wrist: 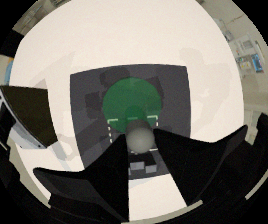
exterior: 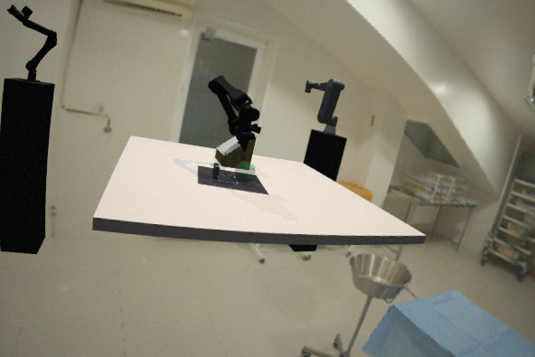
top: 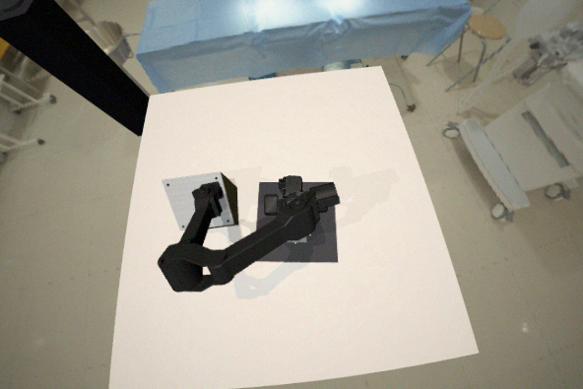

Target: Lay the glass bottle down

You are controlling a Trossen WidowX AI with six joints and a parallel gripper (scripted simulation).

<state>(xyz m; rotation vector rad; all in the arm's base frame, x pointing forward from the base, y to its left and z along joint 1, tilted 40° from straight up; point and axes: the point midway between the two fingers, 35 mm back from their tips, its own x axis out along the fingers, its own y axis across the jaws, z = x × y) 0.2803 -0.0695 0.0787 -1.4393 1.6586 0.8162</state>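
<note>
My gripper tip is now 50 mm above the green glass bottle and 10 mm to the right of it. Also, from my gripper tip: dark mat (150 mm below, 30 mm to the right, 10 mm behind).
</note>
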